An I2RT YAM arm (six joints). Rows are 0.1 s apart.
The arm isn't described. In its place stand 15 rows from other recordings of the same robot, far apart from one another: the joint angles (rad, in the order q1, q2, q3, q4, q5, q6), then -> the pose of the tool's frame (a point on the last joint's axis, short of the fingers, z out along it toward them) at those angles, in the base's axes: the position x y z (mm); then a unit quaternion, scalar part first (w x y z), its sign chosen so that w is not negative.
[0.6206, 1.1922, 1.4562, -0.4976, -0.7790, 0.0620] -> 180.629, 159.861, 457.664, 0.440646, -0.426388, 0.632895, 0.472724
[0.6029, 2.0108, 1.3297, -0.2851, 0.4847, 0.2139] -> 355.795, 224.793, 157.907, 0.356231, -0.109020, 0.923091, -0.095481
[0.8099, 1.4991, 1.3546, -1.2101, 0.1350, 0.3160] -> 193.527, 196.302, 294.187, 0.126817, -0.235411, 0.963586, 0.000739
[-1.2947, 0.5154, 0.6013, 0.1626, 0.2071, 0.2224] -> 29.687, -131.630, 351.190, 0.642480, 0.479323, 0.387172, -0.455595
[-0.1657, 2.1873, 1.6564, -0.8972, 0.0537, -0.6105] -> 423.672, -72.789, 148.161, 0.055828, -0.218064, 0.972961, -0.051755
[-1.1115, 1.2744, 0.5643, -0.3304, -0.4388, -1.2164] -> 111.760, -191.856, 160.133, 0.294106, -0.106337, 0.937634, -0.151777
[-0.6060, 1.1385, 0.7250, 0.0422, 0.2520, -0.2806] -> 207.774, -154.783, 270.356, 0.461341, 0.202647, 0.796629, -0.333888
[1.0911, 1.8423, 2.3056, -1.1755, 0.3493, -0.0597] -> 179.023, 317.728, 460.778, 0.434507, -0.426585, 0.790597, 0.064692
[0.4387, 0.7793, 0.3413, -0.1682, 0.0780, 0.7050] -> 154.618, 69.482, 187.078, 0.408421, 0.135448, 0.875021, 0.221774
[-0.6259, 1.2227, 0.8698, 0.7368, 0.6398, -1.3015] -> 210.968, -178.725, 371.705, 0.304513, 0.070038, 0.587251, -0.746661
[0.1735, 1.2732, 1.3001, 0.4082, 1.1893, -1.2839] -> 266.734, 13.205, 469.242, 0.434632, 0.055695, 0.646864, -0.624147
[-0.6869, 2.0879, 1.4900, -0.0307, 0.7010, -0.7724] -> 347.801, -314.941, 195.154, 0.113787, 0.119934, 0.842790, -0.512224
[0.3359, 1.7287, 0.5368, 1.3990, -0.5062, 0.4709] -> 287.713, 118.732, 190.406, 0.629389, -0.152821, 0.621874, 0.440214
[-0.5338, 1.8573, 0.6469, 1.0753, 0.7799, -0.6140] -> 276.135, -192.284, 145.263, 0.355463, 0.221914, 0.706141, -0.570758
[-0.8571, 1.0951, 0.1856, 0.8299, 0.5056, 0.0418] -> 119.023, -163.782, 183.326, 0.530173, 0.461882, 0.566964, -0.429108
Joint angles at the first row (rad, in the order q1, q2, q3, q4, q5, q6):
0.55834, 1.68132, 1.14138, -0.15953, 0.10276, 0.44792
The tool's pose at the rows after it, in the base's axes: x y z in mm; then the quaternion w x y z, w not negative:
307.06, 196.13, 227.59, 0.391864, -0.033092, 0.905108, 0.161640
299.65, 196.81, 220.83, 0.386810, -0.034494, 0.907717, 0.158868
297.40, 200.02, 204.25, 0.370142, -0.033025, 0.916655, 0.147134
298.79, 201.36, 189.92, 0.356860, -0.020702, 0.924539, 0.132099
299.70, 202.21, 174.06, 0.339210, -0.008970, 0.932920, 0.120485
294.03, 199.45, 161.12, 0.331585, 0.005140, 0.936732, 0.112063
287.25, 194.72, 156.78, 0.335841, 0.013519, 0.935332, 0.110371
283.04, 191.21, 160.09, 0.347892, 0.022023, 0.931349, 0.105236
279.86, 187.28, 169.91, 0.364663, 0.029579, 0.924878, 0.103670
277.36, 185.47, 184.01, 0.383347, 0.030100, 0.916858, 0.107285
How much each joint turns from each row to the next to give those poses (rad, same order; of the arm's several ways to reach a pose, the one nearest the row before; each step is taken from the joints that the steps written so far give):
0.02143, -0.03067, -0.04752, 0.01528, 0.01377, 0.00458
0.01383, -0.01082, -0.03534, 0.01077, 0.00926, 0.00769
0.01229, 0.03049, -0.02149, 0.00612, 0.01375, 0.01376
0.00311, 0.03686, -0.00621, 0.00007, 0.02305, 0.02454
0.00153, 0.03994, -0.00763, -0.00003, 0.01071, 0.02748
0.00459, 0.00775, -0.04133, 0.02296, 0.01833, 0.03070
0.00153, -0.01987, -0.04603, 0.03067, 0.01383, 0.01390
0.00156, -0.02763, -0.02308, 0.01075, 0.02765, 0.00774
-0.00152, -0.04137, -0.01226, 0.00003, 0.02455, 0.00156
0.00149, -0.04446, 0.00148, -0.00608, 0.01534, -0.00922

